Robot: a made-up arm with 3 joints. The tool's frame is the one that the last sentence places.
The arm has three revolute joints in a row. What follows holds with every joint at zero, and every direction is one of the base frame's. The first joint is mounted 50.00 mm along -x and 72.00 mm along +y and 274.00 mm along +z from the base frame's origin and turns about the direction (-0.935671, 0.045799, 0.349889), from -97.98 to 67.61 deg. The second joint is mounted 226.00 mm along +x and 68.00 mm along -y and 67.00 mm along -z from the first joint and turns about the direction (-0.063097, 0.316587, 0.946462), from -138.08 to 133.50 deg. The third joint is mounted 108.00 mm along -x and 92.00 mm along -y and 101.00 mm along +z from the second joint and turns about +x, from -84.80 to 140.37 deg. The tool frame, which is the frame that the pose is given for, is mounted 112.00 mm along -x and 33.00 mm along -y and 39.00 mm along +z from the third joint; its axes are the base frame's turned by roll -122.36, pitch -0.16 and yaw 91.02 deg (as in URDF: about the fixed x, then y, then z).
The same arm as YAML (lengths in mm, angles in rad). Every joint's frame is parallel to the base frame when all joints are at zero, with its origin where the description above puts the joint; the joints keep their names.
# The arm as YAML. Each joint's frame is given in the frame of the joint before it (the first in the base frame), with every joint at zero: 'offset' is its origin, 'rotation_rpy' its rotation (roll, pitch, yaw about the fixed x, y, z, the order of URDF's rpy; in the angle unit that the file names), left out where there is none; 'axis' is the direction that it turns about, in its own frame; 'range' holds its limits. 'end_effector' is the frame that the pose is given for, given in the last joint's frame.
length_unit: mm
angle_unit: rad
chain:
  - id: joint 1
    offset: [-50.0, 72.0, 274.0]
    axis: [-0.935671, 0.045799, 0.349889]
    range: [-1.7101, 1.18]
  - id: joint 2
    offset: [226.0, -68.0, -67.0]
    axis: [-0.063097, 0.316587, 0.946462]
    range: [-2.41, 2.33]
  - id: joint 3
    offset: [-108.0, -92.0, 101.0]
    axis: "+x"
    range: [-1.48, 2.4499]
end_effector:
  offset: [-112.0, -33.0, 39.0]
  rotation_rpy: [-2.1356, -0.0028, 1.5886]

